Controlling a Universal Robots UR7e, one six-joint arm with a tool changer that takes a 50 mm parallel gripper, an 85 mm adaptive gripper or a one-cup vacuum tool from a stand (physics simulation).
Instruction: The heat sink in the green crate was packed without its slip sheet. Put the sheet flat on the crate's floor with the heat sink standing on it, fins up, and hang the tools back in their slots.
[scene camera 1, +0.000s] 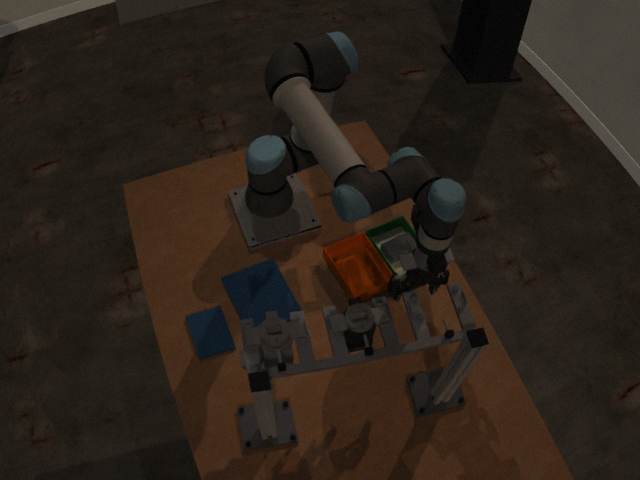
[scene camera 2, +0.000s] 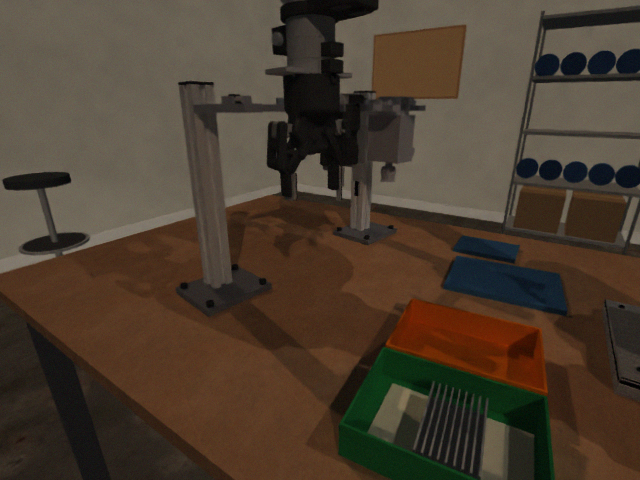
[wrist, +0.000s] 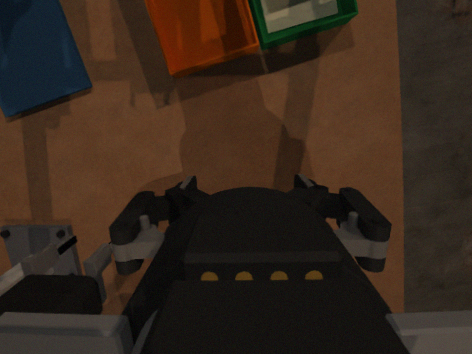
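Seen in the pictures: end effector, tool point: (scene camera 2: 311, 61); arm's base, origin of the base link: (scene camera 1: 269, 198).
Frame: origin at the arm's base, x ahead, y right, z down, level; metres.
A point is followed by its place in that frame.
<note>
The heat sink (scene camera 1: 398, 246) {z -0.005, x 0.273, y -0.334 m} (scene camera 2: 453, 428) {z -0.008, x 0.268, y -0.349 m} stands fins up inside the green crate (scene camera 1: 385, 225) {z -0.006, x 0.190, y -0.320 m} (scene camera 2: 372, 454) {z 0.006, x 0.319, y -0.416 m} (wrist: 310, 31) {z 0.002, x 0.368, y -0.362 m}. The pale slip sheet (scene camera 2: 509, 449) {z 0.022, x 0.220, y -0.309 m} (wrist: 300, 15) {z 0.022, x 0.339, y -0.353 m} lies flat on the crate's floor, under the heat sink and showing on both sides of it. My adaptive gripper (scene camera 1: 415, 289) (scene camera 2: 311, 184) (wrist: 246, 182) is open and empty. It hangs high, beyond the crate's end, close to the vacant right-hand slot of the tool stand (scene camera 1: 330, 361) {z -0.315, x 0.711, y 0.017 m} (scene camera 2: 204, 180) {z -0.192, x 0.739, y -0.308 m}. The vacuum tool (scene camera 1: 273, 338) {z -0.333, x 0.641, y 0.118 m} (scene camera 2: 390, 136) {z -0.249, x 0.604, y 0.080 m} and the black parallel gripper (scene camera 1: 359, 320) hang in the other slots.
An orange crate (scene camera 1: 361, 273) {z 0.024, x 0.320, y -0.205 m} (scene camera 2: 465, 320) {z -0.001, x 0.329, y -0.136 m} (wrist: 165, 45) {z 0.009, x 0.367, y -0.145 m} stands against the green one. A large blue slab (scene camera 1: 261, 289) {z 0.017, x 0.310, y 0.090 m} (scene camera 2: 504, 284) {z 0.017, x 0.322, y 0.069 m} (wrist: 42, 65) {z 0.017, x 0.374, y 0.064 m} and a small blue slab (scene camera 1: 209, 330) {z 0.017, x 0.408, y 0.260 m} (scene camera 2: 485, 248) {z 0.017, x 0.410, y 0.243 m} lie on the table. The stand's posts rise beyond the crates.
</note>
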